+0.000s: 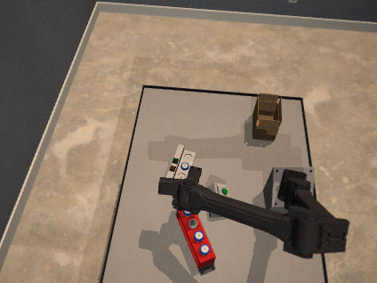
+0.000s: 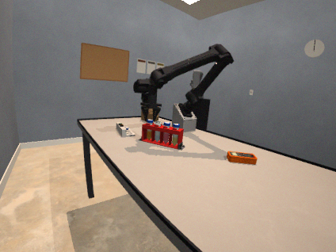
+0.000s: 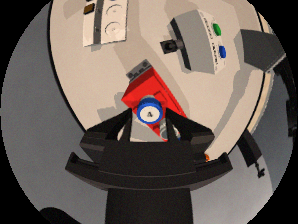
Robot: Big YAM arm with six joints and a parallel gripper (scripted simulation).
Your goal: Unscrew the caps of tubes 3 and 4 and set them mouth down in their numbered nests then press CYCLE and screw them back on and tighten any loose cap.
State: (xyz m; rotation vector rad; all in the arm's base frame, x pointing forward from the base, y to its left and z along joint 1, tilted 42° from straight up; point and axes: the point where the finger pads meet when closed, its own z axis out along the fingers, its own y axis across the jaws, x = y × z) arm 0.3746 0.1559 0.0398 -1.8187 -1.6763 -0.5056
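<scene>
Right now the blue tube cap is 1 cm below my hand. The rest, counted from my hand: green key (14 cm behind, 13 cm to the right, 6 cm below); then key housing (12 cm behind, 10 cm to the right, 7 cm below); then blue key (15 cm behind, 8 cm to the right, 6 cm below).
</scene>
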